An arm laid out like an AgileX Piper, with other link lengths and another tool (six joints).
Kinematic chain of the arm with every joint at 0, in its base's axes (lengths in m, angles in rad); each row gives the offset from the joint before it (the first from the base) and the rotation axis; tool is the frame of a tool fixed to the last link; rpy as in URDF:
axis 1: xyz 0 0 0.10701 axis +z
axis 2: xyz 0 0 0 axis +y
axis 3: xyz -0.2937 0 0.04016 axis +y
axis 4: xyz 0.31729 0 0.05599 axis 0.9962 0 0.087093
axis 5: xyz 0 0 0 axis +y
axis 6: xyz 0.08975 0 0.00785 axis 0.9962 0 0.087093
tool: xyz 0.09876 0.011 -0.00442 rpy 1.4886 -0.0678 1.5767
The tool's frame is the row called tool.
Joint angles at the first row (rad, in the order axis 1, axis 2, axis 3, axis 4, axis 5, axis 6):
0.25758 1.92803 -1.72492 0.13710 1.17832 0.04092
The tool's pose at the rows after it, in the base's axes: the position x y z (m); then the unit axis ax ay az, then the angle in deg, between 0 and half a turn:
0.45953 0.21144 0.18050 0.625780 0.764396 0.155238 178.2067
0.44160 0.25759 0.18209 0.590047 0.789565 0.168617 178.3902
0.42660 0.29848 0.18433 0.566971 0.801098 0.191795 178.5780
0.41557 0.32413 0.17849 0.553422 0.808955 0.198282 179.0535
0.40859 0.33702 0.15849 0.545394 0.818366 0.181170 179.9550
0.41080 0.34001 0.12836 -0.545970 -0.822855 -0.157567 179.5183
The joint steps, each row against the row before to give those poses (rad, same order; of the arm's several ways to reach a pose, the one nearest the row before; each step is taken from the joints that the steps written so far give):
0.10246 -0.00001 -0.00649 0.00000 -0.00580 0.01791
0.09757 0.00000 -0.00075 0.00099 -0.02834 0.00691
0.08184 0.00130 0.00001 0.00701 -0.04947 0.02450
0.05270 0.01470 -0.00029 0.00093 -0.02808 0.01755
0.02873 0.03794 -0.00002 -0.00349 -0.00174 0.00295
0.00516 0.05704 0.00001 -0.00898 -0.00938 0.00000

